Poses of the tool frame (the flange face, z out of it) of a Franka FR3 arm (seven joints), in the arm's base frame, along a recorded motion.
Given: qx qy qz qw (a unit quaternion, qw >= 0); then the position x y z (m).
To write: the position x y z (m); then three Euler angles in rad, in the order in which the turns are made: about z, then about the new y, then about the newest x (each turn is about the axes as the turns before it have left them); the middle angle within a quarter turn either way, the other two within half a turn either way. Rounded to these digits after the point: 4 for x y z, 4 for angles.
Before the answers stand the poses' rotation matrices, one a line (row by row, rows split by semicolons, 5 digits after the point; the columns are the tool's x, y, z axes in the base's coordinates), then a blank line. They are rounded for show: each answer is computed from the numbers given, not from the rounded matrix.
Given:
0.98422 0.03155 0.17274 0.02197 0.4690 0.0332 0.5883
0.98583 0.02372 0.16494 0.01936 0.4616 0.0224 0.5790
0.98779 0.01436 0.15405 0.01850 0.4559 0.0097 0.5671
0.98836 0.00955 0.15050 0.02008 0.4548 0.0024 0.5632
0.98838 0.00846 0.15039 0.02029 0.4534 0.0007 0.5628
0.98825 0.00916 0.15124 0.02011 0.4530 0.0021 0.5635
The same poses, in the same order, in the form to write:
0.93833 0.05451 0.34141; 0.06969 -0.99704 -0.03235; 0.33864 0.05415 -0.93936
0.94446 0.04038 0.32612; 0.05315 -0.99813 -0.03035; 0.32429 0.04600 -0.94484
0.95213 0.02267 0.30487; 0.03407 -0.99890 -0.03212; 0.30380 0.04097 -0.95185
0.95452 0.01283 0.29788; 0.02492 -0.99901 -0.03682; 0.29711 0.04257 -0.95389
0.95462 0.01062 0.29763; 0.02283 -0.99903 -0.03756; 0.29694 0.04265 -0.95394
0.95409 0.01202 0.29929; 0.02419 -0.99902 -0.03698; 0.29856 0.04252 -0.95344

0.4690 0.0332 0.5883 0.0741 -0.3455 3.0840
0.4616 0.0224 0.5790 0.0562 -0.3303 3.0929
0.4559 0.0097 0.5671 0.0358 -0.3087 3.0986
0.4548 0.0024 0.5632 0.0261 -0.3017 3.0970
0.4534 0.0007 0.5628 0.0239 -0.3015 3.0969
0.4530 0.0021 0.5635 0.0253 -0.3032 3.0970

